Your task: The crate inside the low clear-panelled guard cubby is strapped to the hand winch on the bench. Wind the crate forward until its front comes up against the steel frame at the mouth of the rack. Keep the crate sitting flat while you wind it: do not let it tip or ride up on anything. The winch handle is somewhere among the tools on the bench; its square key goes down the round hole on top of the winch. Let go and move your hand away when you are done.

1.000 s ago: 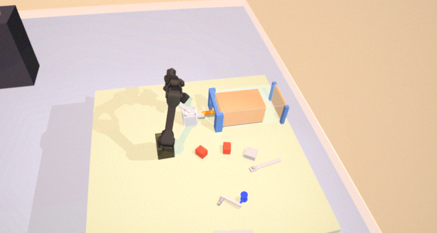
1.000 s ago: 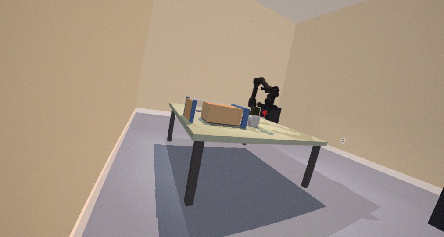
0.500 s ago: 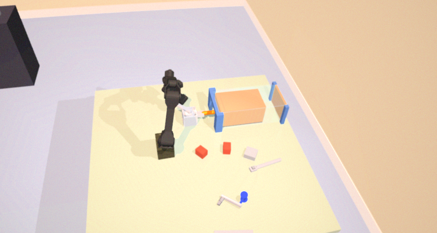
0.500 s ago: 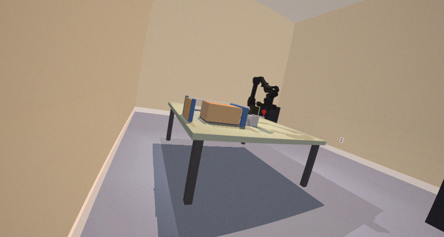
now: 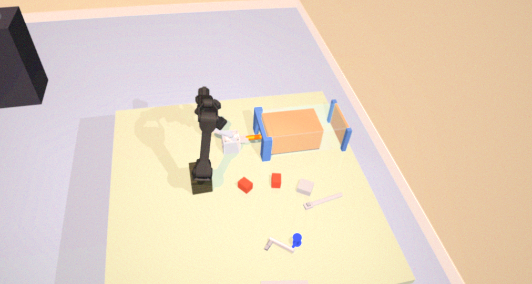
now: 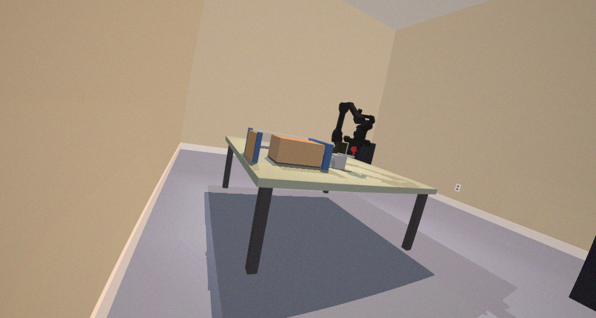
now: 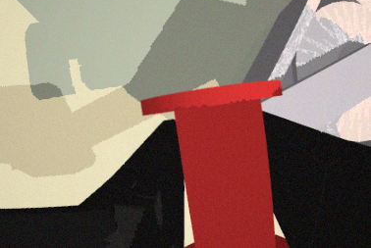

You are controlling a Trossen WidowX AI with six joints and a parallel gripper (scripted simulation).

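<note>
Right now the winch is 10 cm below my gripper tip, 7 cm to the right of it and 6 cm ahead of it. From my gripper tip the other things lie so: red spool grip 1 cm to the right, 1 cm behind; blue steel frame 23 cm ahead, 6 cm to the right, 3 cm below; red-knobbed handle 3 cm to the right, 3 cm below, 2 cm ahead.
</note>
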